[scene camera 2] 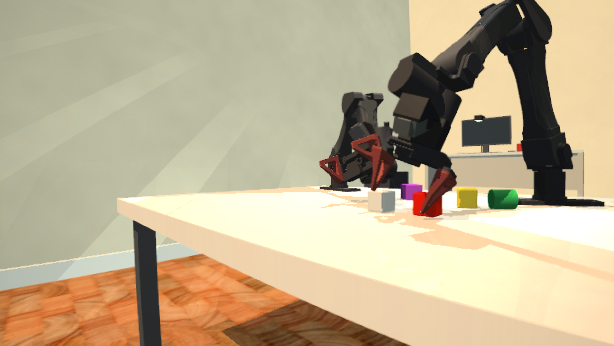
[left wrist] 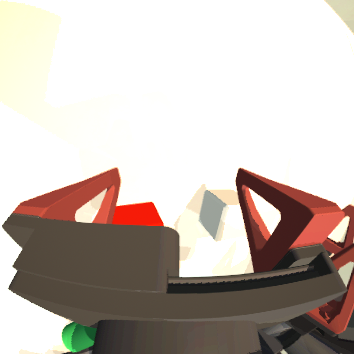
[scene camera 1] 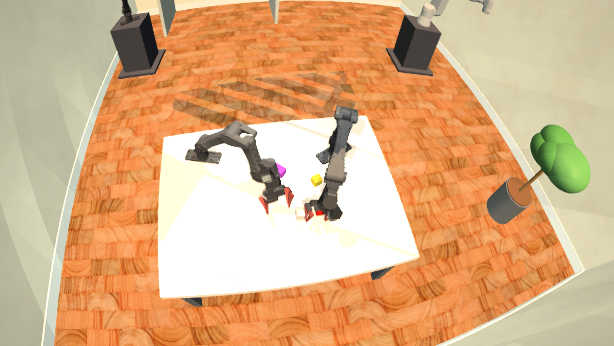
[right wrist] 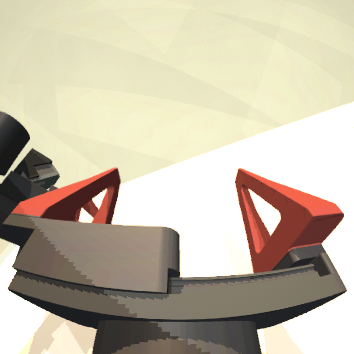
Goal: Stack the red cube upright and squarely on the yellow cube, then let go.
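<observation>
The red cube (scene camera 1: 319,213) (scene camera 2: 419,204) (left wrist: 137,215) sits on the table, partly hidden by my left gripper. The yellow cube (scene camera 1: 316,180) (scene camera 2: 467,198) sits apart from it on the table, with no cube on top. My left gripper (scene camera 1: 317,219) (scene camera 2: 399,201) (left wrist: 177,173) is open and low over the table. One finger crosses in front of the red cube in scene camera 2. In the left wrist view the red cube shows close to the left-hand finger. My right gripper (scene camera 1: 278,209) (scene camera 2: 337,154) (right wrist: 177,174) is open and empty, above the table.
A white cube (scene camera 1: 300,213) (scene camera 2: 381,201) (left wrist: 212,215) sits close beside the left gripper. A purple cube (scene camera 1: 281,171) (scene camera 2: 411,191) lies farther back. A green cylinder (scene camera 2: 502,199) (left wrist: 77,336) lies on its side beside the yellow cube. The right arm stands close by.
</observation>
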